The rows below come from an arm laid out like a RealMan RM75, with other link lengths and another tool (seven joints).
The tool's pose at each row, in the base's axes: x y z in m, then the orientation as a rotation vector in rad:
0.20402 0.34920 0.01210 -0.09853 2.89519 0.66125
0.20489 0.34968 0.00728 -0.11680 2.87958 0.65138
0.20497 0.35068 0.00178 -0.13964 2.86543 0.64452
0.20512 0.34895 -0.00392 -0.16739 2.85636 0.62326
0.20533 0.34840 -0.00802 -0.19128 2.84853 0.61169
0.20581 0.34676 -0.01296 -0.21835 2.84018 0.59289
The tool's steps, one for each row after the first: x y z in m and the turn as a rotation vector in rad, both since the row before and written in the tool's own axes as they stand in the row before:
0.00000 -0.00170 0.00462 0.00360 -0.01332 -0.01638
0.00098 -0.00141 0.00532 0.00149 -0.01038 -0.01876
0.00116 -0.00393 0.00432 0.01129 -0.00671 -0.02246
0.00078 -0.00216 0.00345 0.00524 -0.00447 -0.01862
0.00086 -0.00349 0.00379 0.00983 -0.00508 -0.02168

